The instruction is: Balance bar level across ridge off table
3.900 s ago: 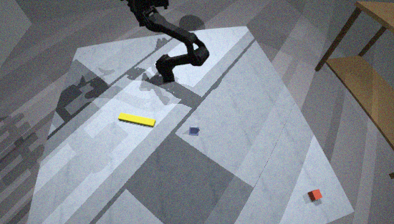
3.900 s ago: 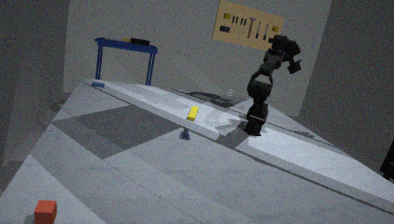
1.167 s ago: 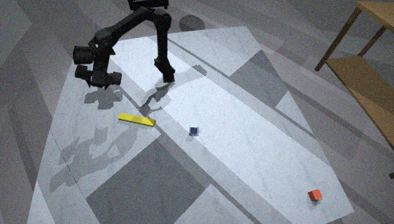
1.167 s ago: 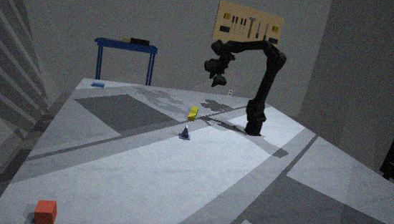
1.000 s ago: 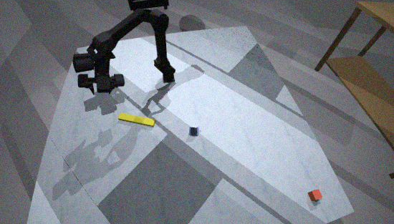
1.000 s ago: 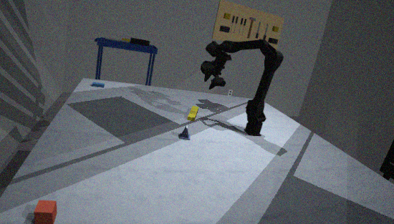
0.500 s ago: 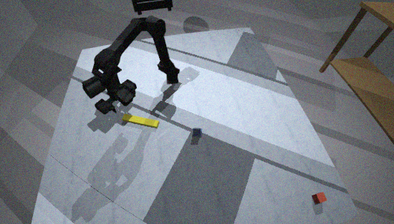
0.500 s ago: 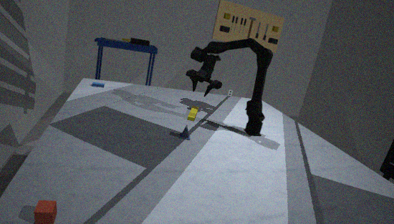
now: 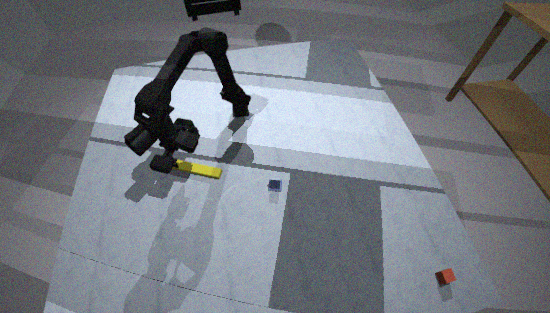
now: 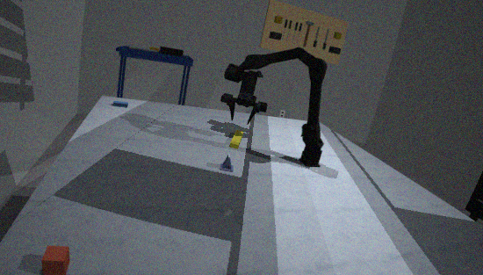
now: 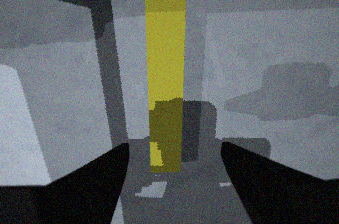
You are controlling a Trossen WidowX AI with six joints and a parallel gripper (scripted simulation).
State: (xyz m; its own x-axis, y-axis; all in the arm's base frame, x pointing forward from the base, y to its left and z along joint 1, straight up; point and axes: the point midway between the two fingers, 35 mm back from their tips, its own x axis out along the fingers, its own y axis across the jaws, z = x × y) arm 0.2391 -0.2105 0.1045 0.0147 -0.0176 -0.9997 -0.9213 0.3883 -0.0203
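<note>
My gripper tip is now 1 cm short of the yellow bar, 3 cm to the right of it and 6 cm above it. From my gripper tip the other things lie so: blue block: 50 cm ahead, 29 cm to the right, 6 cm below; red cube: 50 cm ahead, 71 cm to the left, 5 cm below.
</note>
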